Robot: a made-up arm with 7 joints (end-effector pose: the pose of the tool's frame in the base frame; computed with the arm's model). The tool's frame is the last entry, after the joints. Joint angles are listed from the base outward.
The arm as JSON. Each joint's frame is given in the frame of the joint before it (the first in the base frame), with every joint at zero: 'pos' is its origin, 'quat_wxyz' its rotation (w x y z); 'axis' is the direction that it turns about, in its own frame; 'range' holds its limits. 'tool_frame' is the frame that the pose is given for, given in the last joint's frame.
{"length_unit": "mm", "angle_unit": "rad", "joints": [
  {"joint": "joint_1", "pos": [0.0, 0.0, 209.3], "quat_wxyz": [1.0, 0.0, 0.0, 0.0], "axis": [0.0, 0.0, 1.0], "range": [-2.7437, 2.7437]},
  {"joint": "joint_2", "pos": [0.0, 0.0, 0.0], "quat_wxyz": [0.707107, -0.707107, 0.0, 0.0], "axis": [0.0, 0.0, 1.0], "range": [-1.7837, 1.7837]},
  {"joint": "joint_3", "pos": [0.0, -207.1, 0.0], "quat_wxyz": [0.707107, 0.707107, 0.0, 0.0], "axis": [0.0, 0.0, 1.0], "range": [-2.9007, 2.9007]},
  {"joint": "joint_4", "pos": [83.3, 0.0, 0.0], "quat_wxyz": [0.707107, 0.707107, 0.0, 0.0], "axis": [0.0, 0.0, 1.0], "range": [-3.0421, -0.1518]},
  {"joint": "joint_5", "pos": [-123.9, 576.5, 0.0], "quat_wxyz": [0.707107, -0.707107, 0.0, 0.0], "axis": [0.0, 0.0, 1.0], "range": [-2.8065, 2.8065]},
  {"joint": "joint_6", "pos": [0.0, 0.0, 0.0], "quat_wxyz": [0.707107, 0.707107, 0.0, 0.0], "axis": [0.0, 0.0, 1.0], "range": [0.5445, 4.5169]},
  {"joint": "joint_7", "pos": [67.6, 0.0, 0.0], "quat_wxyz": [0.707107, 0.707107, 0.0, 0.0], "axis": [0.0, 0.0, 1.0], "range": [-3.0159, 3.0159]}
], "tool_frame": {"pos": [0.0, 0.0, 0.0], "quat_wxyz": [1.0, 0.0, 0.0, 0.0]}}
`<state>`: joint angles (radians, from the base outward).
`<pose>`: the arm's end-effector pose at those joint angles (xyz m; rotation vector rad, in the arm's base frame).
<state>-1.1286 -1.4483 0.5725 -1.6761 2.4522 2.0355 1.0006</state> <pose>0.2720 0.3084 0.8557 -1.3360 0.3188 -0.3529</pose>
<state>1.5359 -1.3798 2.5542 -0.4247 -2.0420 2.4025 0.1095</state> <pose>-0.1294 -0.8405 0.1377 1.1925 0.1389 -1.3650</pose>
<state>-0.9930 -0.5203 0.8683 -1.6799 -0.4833 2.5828 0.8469</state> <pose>0.5918 0.1174 0.7001 2.0659 -0.5388 1.7914</pose>
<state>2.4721 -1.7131 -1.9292 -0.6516 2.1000 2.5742 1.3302</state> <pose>0.7736 -0.1812 -0.0747 1.1719 0.8837 1.1985</pose>
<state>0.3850 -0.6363 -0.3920 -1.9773 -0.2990 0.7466 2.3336</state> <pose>0.5541 -0.0725 0.6074 0.9746 -2.3241 -0.2483</pose>
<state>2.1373 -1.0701 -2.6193 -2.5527 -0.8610 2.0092 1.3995</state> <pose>0.2565 0.1488 -0.3211 2.2155 -0.9363 -1.4325</pose>
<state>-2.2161 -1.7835 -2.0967 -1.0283 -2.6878 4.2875 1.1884</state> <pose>-0.0329 0.6470 -0.1303 -0.3066 -1.4802 0.1096</pose>
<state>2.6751 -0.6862 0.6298 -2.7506 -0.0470 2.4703 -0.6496</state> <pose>-0.5654 -0.0357 0.2253 1.1130 -2.6754 -0.7148</pose>
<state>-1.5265 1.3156 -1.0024 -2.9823 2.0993 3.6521 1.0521</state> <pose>-0.2608 0.2683 0.0347 -1.3183 -0.4832 -0.2753</pose>
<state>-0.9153 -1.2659 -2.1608 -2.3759 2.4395 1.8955 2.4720</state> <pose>-0.3511 -0.3550 -0.1768 0.1920 -1.4006 0.4702</pose>
